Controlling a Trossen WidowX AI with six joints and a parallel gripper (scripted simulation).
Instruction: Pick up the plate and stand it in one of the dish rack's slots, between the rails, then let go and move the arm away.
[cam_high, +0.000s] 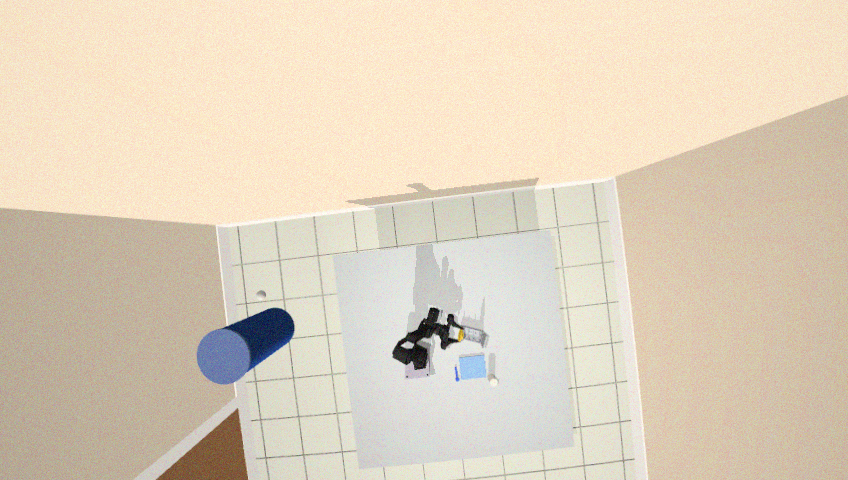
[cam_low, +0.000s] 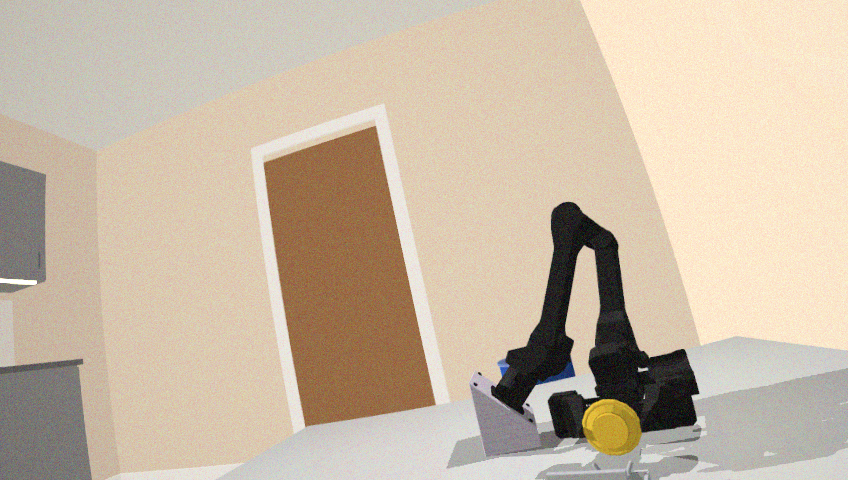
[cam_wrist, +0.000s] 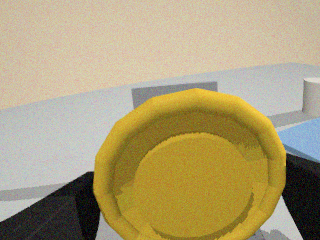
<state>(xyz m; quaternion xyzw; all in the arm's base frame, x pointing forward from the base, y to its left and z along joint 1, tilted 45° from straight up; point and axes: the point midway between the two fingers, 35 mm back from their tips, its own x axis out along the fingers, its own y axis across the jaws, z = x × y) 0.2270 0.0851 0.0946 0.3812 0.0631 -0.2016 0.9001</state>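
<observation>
The grey dish rack lies 60 mm ahead of my gripper tip, 50 mm below it and 30 mm to the right of it. Also, from my gripper tip: yellow plate 10 mm behind; then dark blue spoon 260 mm to the right, 70 mm below, 60 mm behind; then light blue mat 230 mm to the right, 70 mm below, 40 mm ahead.
</observation>
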